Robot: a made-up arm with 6 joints.
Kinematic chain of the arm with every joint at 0, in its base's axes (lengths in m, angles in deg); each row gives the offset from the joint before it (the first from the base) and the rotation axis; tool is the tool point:
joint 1: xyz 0 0 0.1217 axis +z
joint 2: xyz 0 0 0 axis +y
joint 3: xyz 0 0 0.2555 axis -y
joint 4: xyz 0 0 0 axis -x
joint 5: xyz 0.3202 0 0 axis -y
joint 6: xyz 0 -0.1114 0 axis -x
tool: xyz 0 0 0
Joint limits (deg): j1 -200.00..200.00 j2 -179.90..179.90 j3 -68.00..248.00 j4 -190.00..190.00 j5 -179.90..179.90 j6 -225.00..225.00
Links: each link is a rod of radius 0.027 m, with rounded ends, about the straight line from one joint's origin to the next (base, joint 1, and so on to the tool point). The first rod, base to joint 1, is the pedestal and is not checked.
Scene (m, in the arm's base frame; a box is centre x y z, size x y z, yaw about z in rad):
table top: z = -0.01
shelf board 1: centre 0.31 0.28 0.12 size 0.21 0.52 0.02 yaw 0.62
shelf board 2: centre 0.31 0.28 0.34 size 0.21 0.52 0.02 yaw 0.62
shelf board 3: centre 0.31 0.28 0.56 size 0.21 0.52 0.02 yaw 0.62
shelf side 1: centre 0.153 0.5 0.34 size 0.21 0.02 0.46 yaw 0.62
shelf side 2: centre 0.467 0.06 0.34 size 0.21 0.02 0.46 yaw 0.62
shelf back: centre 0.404 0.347 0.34 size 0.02 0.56 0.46 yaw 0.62
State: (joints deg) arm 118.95 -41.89 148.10 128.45 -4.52 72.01
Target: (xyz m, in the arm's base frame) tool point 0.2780 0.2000 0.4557
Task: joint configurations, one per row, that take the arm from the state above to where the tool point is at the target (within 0.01 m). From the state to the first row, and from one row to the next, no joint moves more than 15 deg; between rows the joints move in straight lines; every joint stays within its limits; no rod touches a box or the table.
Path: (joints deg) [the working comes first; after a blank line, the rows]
Joints at the target: 17.21 3.02 12.95 167.56 -4.52 72.01
Straight joint move there: touches shelf board 3.

1: 108.63 -40.49 133.79 132.61 -4.52 72.01
2: 98.30 -39.09 119.48 136.78 -4.52 72.01
3: 87.98 -37.69 105.17 140.94 -4.52 72.01
4: 77.66 -36.30 90.86 145.10 -4.52 72.01
5: 67.34 -34.90 76.55 149.27 -4.52 72.01
6: 57.01 -33.50 62.24 153.43 -4.52 72.01
7: 46.69 -32.10 47.93 157.59 -4.52 72.01
8: 36.37 -30.70 33.62 161.75 -4.52 72.01
9: 26.05 -29.30 19.31 165.92 -4.52 72.01
10: 15.72 -27.90 5.00 170.08 -4.52 72.01
11: 5.40 -26.50 -9.31 174.24 -4.52 72.01
12: 11.31 -11.74 1.82 170.90 -4.52 72.01
13: 17.21 3.02 12.95 167.56 -4.52 72.01

